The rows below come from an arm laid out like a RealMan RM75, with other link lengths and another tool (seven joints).
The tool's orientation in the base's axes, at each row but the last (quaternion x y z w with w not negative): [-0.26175 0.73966 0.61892 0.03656]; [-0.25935 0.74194 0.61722 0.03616]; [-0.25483 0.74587 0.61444 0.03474]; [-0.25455 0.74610 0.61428 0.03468]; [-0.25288 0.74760 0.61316 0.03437]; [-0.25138 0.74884 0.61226 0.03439]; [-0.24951 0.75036 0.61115 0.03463]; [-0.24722 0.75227 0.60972 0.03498]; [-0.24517 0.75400 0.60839 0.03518]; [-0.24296 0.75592 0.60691 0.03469]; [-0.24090 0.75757 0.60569 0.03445]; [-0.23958 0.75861 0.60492 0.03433]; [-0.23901 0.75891 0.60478 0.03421]
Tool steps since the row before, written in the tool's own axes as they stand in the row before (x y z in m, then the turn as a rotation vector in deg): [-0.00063 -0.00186 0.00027 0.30 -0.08 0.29]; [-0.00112 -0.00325 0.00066 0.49 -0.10 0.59]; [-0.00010 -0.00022 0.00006 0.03 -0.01 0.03]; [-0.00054 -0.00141 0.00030 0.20 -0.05 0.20]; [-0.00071 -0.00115 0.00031 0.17 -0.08 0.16]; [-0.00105 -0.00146 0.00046 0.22 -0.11 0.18]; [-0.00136 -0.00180 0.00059 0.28 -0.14 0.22]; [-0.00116 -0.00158 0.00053 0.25 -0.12 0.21]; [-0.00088 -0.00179 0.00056 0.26 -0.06 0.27]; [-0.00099 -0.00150 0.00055 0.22 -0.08 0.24]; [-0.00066 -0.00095 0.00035 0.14 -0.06 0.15]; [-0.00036 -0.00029 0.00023 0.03 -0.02 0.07]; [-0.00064 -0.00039 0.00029 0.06 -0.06 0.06]
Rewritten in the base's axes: [0.00127 0.00029 -0.00149 -0.30 0.16 -0.25]; [0.00219 0.00066 -0.00265 -0.54 0.37 -0.41]; [0.00016 0.00006 -0.00018 -0.03 0.02 -0.03]; [0.00099 0.00030 -0.00114 -0.20 0.11 -0.17]; [0.00102 0.00039 -0.00085 -0.16 0.08 -0.17]; [0.00141 0.00060 -0.00105 -0.19 0.08 -0.22]; [0.00179 0.00077 -0.00128 -0.24 0.09 -0.28]; [0.00154 0.00067 -0.00115 -0.22 0.10 -0.25]; [0.00137 0.00056 -0.00145 -0.27 0.16 -0.21]; [0.00135 0.00062 -0.00115 -0.22 0.14 -0.21]; [0.00088 0.00040 -0.00072 -0.13 0.09 -0.14]; [0.00038 0.00029 -0.00020 -0.04 0.05 -0.05]; [0.00065 0.00042 -0.00021 -0.04 0.03 -0.09]
